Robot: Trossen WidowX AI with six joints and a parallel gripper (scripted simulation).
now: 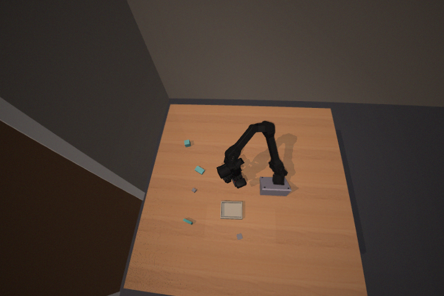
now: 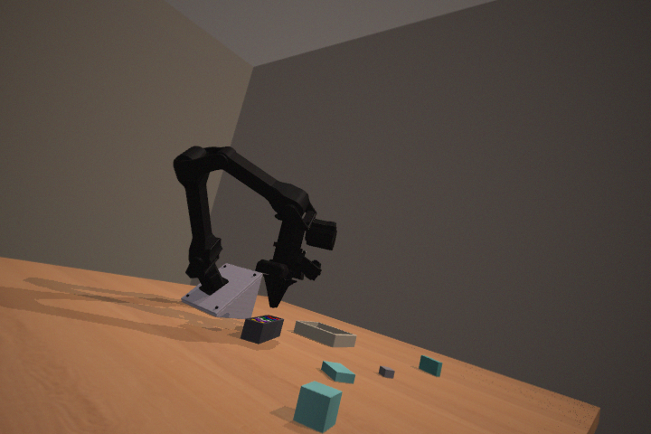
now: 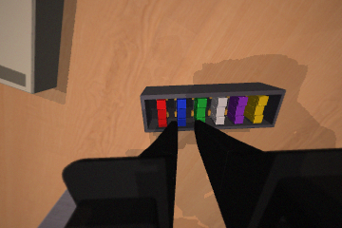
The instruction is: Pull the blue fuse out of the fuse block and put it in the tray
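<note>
Right now the shallow grey tray is 20 cm to the left of my gripper tip and 6 cm below it.
</note>
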